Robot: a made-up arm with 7 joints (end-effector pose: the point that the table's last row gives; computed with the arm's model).
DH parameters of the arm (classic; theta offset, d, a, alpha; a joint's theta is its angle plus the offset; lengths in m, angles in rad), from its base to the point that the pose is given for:
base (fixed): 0.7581 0 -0.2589 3.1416
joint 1: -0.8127 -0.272 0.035 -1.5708
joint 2: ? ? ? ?
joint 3: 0 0.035 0.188 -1.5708
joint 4: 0 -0.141 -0.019 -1.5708
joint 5: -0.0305 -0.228 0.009 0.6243
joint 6: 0 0.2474 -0.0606 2.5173
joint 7: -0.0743 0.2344 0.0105 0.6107
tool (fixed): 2.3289 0.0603 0 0
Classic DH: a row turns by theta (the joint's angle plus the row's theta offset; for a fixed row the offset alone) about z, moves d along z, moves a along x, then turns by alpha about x.
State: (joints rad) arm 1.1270 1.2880 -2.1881 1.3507 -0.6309 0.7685 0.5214
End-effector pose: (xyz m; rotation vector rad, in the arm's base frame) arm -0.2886 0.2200 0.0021 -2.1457 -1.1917 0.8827
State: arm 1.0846 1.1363 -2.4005 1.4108 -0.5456 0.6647 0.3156
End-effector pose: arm -0.3495 0.1158 -0.0776 -2.1941 -1.4692 1.0115
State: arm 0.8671 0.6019 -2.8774 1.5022 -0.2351 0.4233 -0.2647
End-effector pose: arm -0.4858 -0.2672 -0.0678 -1.3888 -2.4467 1.3753
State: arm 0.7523 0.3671 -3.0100 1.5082 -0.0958 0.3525 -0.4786
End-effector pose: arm -0.4830 -0.4029 0.0125 -0.7670 -2.6139 1.4315
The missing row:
joint 2: 0 -0.016 0.036 1.5708
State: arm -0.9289 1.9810 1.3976 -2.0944 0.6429 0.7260 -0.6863
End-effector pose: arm -0.2517 -0.3289 0.3226 -0.0069 2.4542 -1.7229
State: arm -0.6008 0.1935 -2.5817 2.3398 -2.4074 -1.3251 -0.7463
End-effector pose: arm -0.0044 -0.4000 0.4024 -0.0506 -0.3726 0.3955
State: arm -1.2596 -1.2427 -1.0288 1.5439 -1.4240 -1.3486 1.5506
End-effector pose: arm -0.2840 -0.6914 0.2517 0.0257 -2.3295 1.6855
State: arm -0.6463 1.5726 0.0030 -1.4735 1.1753 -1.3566 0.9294
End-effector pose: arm -0.2159 -0.1727 0.2657 2.7309 -1.5112 0.0978
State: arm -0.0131 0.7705 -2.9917 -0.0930 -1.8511 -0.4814 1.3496
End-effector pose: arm 0.0449 0.0395 0.0040 -1.9149 1.2748 1.0590
